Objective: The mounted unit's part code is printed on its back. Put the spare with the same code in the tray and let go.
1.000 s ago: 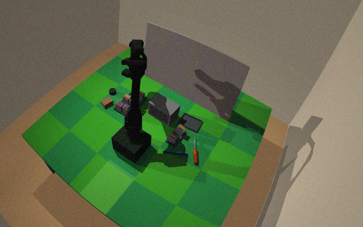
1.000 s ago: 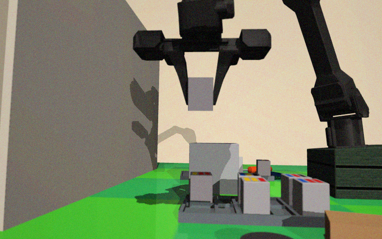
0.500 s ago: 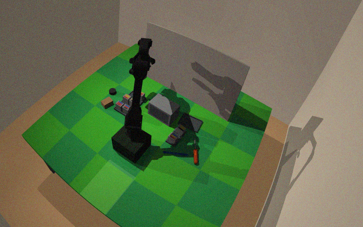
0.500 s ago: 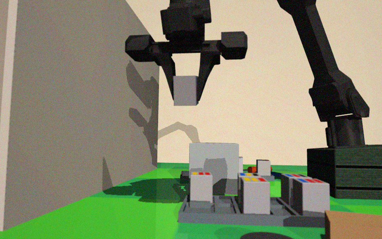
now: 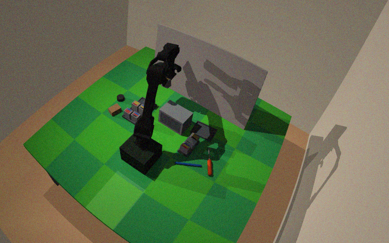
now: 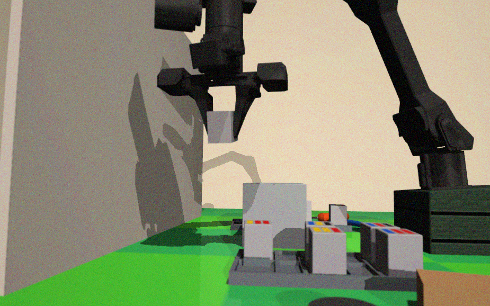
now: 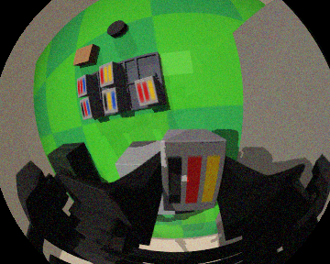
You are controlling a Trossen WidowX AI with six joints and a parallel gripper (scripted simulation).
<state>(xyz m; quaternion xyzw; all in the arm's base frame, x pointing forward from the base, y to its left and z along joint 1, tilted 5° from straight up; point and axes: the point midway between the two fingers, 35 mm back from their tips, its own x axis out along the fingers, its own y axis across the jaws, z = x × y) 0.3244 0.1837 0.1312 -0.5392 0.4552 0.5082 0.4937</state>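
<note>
The dark flat tray lies 30 mm ahead of my gripper tip, 300 mm to the right of it and 160 mm below it. From my gripper tip the other things lie so: grey mounted unit: 50 mm behind, 140 mm to the right, 110 mm below; grey upright panel: 180 mm ahead, 110 mm to the right, 60 mm above; grey spare block: 30 mm above.
</note>
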